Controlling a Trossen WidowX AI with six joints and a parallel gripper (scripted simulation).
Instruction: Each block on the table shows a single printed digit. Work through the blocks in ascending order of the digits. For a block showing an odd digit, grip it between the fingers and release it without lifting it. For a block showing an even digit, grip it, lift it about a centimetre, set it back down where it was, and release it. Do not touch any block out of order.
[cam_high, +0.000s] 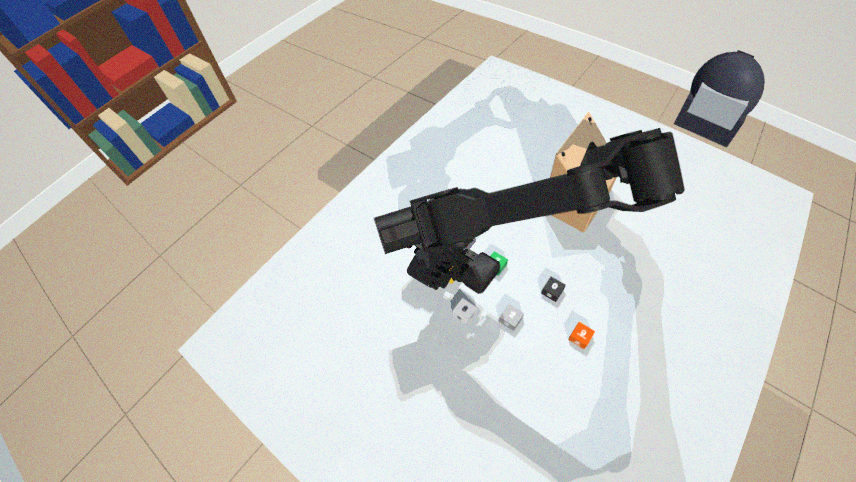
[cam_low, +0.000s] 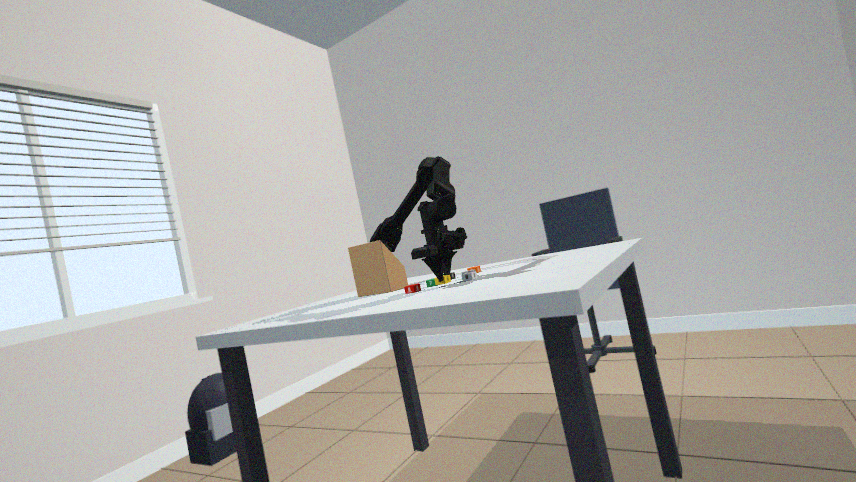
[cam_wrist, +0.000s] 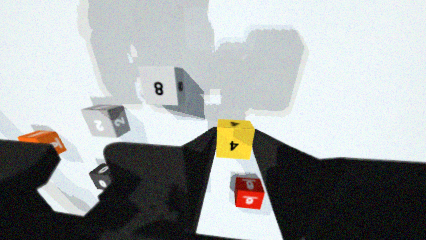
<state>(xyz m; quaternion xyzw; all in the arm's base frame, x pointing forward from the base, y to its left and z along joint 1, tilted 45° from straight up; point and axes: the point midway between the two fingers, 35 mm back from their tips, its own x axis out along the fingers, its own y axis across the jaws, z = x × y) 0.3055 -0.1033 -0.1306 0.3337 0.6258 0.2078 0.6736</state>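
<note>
The red block lies 10 cm behind my gripper tip, 1 cm to the right of it and 1 cm below it. Round my gripper tip: yellow block (1 cm behind); white block (6 cm to the left, 5 cm ahead, 1 cm below); green block marked 7 (7 cm to the left, 7 cm behind, 1 cm below).
</note>
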